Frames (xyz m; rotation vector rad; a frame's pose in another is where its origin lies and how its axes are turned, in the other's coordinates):
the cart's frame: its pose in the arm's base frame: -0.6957 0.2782 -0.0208 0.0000 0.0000 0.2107
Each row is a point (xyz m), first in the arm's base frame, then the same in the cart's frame.
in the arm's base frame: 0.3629 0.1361 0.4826
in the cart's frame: 1.0055 -0.3604 0.5034
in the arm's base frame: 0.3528 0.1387 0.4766
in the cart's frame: 0.9961 -0.3557 0.4974
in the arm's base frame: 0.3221 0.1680 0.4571
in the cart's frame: 0.9722 -0.3206 0.4779
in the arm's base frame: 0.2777 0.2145 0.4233
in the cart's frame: 0.9386 -0.2659 0.4441
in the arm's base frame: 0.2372 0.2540 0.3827
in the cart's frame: 0.9072 -0.2188 0.4035
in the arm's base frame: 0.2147 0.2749 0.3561
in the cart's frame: 0.8896 -0.1936 0.3769
